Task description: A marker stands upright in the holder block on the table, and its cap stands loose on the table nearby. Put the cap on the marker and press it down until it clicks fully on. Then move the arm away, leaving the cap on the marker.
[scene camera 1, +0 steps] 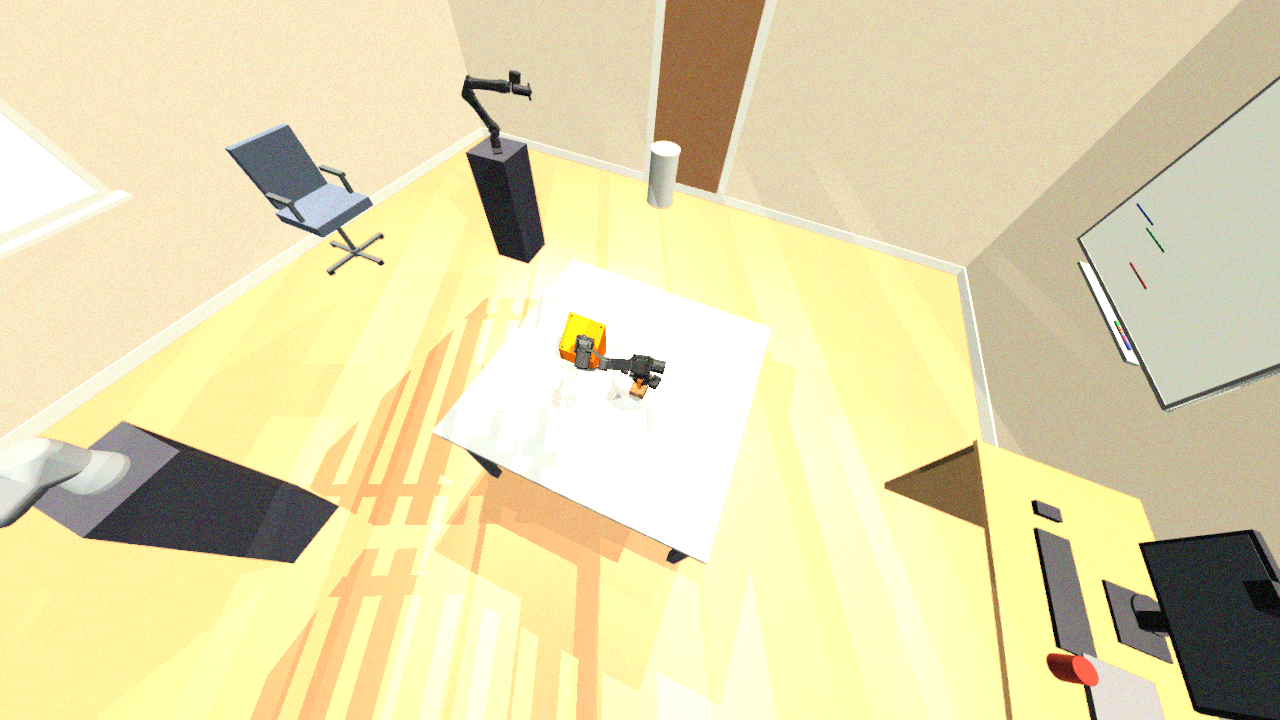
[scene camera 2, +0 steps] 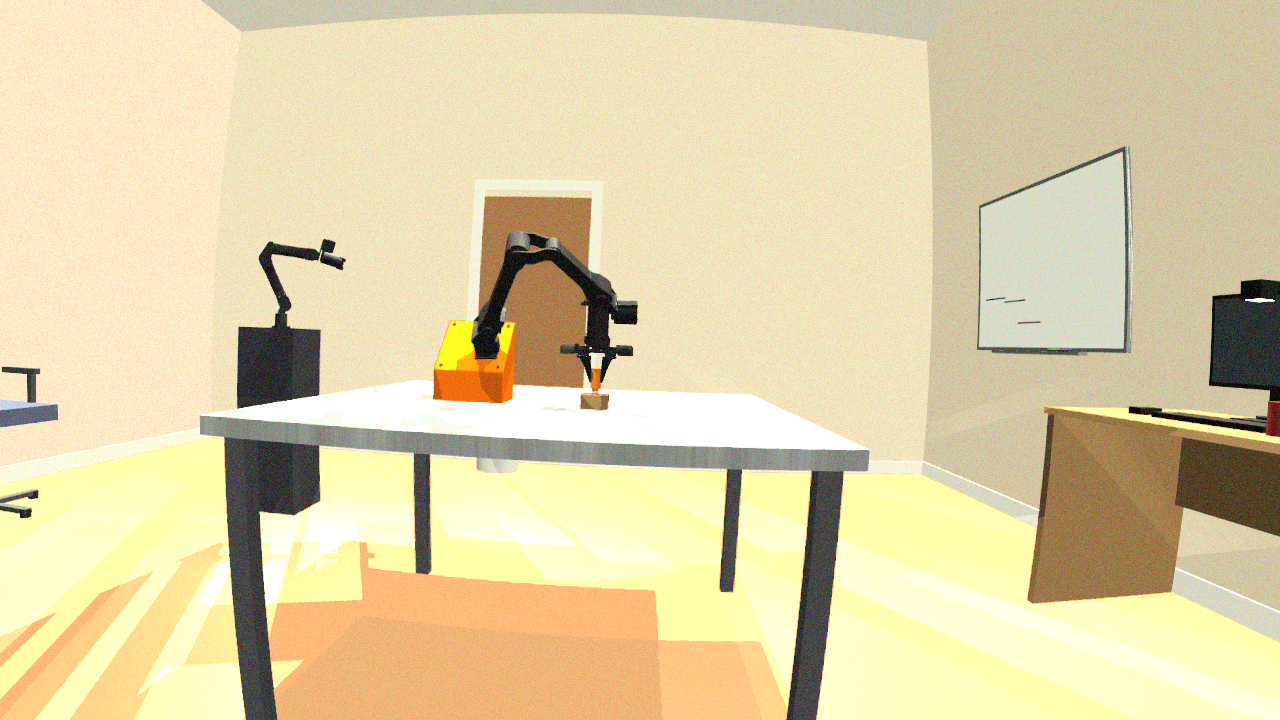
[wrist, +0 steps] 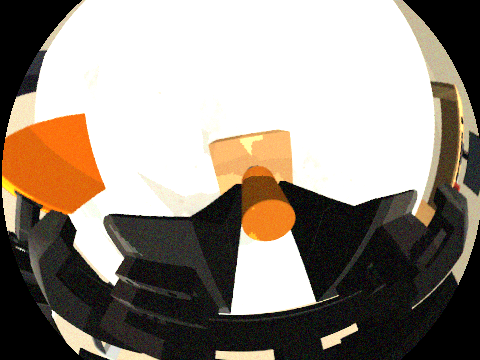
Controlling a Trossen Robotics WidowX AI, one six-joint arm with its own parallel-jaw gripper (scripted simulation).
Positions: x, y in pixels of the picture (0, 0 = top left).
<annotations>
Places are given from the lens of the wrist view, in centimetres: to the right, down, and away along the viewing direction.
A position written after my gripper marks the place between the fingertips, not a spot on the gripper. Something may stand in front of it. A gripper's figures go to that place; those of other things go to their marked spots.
my gripper [wrist: 260, 188]: 1, 1, 10
orange cap [wrist: 267, 215]: 1, 2, 6
</annotations>
